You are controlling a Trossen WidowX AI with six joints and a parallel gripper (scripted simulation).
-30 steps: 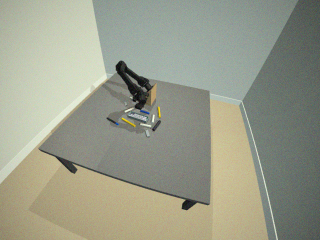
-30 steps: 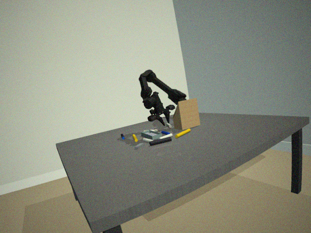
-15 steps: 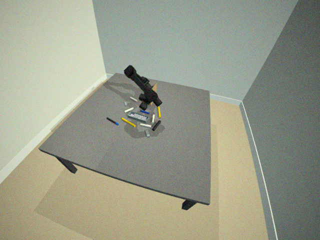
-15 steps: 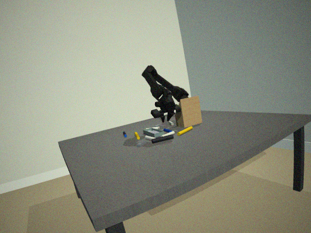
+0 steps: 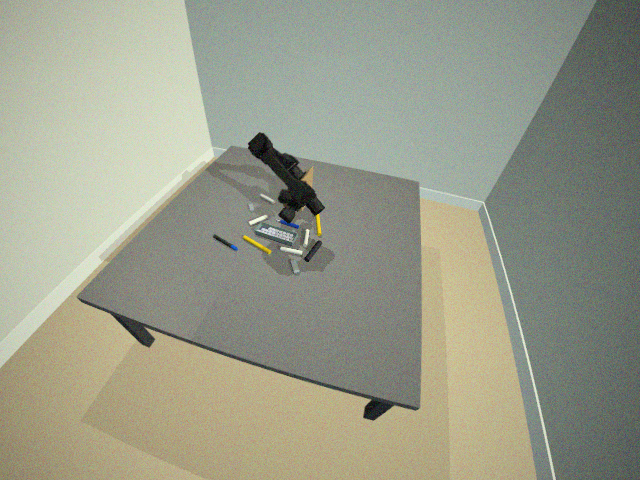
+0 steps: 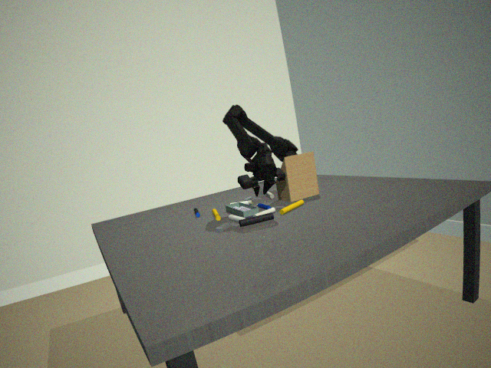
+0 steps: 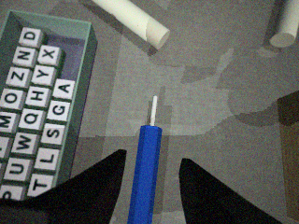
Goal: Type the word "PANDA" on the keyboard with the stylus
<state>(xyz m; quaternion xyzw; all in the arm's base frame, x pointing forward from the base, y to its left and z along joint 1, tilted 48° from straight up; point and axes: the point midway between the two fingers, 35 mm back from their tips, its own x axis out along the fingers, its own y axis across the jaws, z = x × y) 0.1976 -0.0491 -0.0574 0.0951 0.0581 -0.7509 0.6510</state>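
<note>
Right now the blue stylus is 50 mm below my gripper tip and 10 mm to the right of it. Also, from my gripper tip: stylus tip (50 mm to the right, 50 mm below, 10 mm behind); grey block (240 mm ahead, 120 mm to the left, 50 mm below); black cylinder (170 mm to the left, 140 mm ahead, 40 mm below).
</note>
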